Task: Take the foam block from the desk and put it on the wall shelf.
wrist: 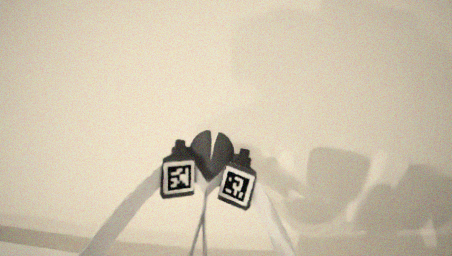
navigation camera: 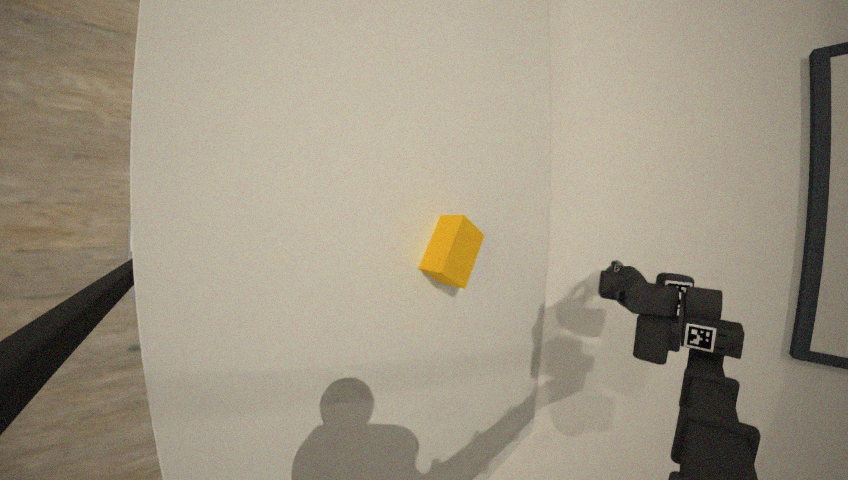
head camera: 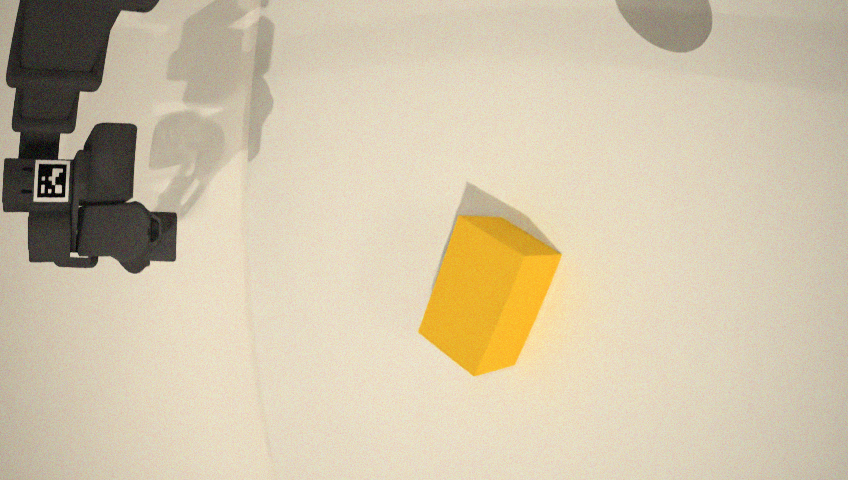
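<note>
The yellow foam block (head camera: pixel 487 291) (navigation camera: pixel 452 249) lies on the pale desk (head camera: pixel 666 368) (navigation camera: pixel 285 148), right of centre in the head view and near the middle of the navigation view. My gripper (wrist: pixel 212 150) is shut with its two dark fingertips together and nothing between them. The arm and wrist are at the left of the head view and the lower right of the navigation view, over the wall side and apart from the block. The fingers are mostly hidden behind the wrist in those two views. The block does not show in the wrist view. The wall shelf cannot be made out.
The pale wall (navigation camera: pixel 666 148) meets the desk along a faint line. A dark-framed panel (navigation camera: pixel 820 148) is on the wall at the far right of the navigation view. A dark bar (navigation camera: pixel 65 336) crosses above the wooden floor (navigation camera: pixel 65 148) at the left. Shadows of the robot fall on desk and wall.
</note>
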